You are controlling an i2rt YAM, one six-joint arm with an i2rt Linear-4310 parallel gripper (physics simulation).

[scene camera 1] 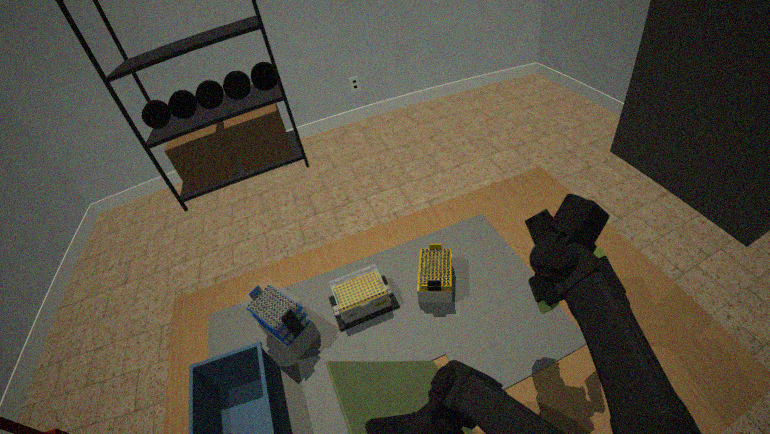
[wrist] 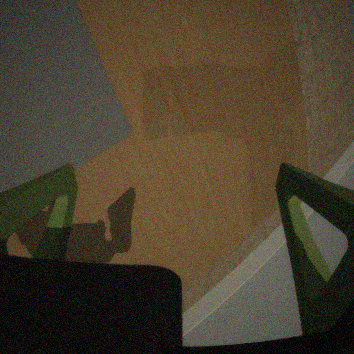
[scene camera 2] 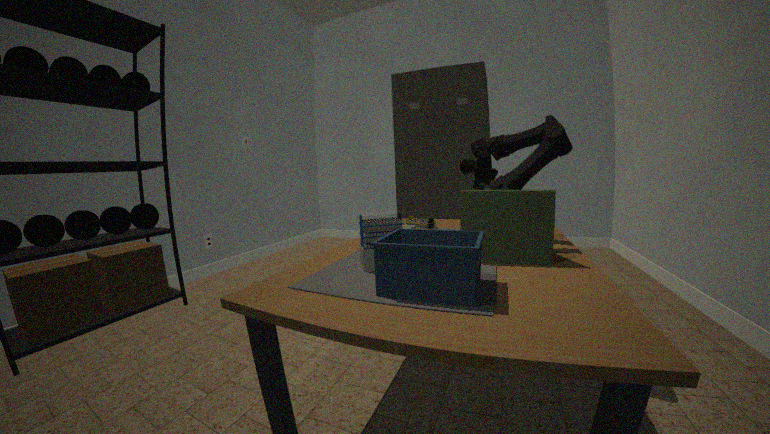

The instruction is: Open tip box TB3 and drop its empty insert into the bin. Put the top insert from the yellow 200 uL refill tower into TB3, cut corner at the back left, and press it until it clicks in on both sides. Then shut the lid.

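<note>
The yellow refill tower (scene camera 1: 435,269) stands at the back right of the grey mat in scene camera 1, a yellow-rimmed rack on a pale base. Left of it, a pale tip box (scene camera 1: 360,293) with a yellow perforated top sits in a dark holder. A clear lid edge shows at its back; its label is unreadable, and I cannot tell if the lid is open. The blue bin (scene camera 1: 275,393) (scene camera 2: 425,269) stands at the mat's left end. My gripper (scene camera 1: 572,280) (wrist: 176,174) is open, with nothing between its green fingers, above the table right of the mat, away from box and tower.
A blue tower (scene camera 1: 277,312) (scene camera 2: 377,229) stands between the bin and the tip box. A large green block (scene camera 1: 377,393) (scene camera 2: 506,226) stands near the arm's base. The grey mat (scene camera 1: 474,334) (wrist: 50,75) lies on the wooden table (scene camera 2: 593,323). A shelf rack (scene camera 2: 168,194) stands beyond the table.
</note>
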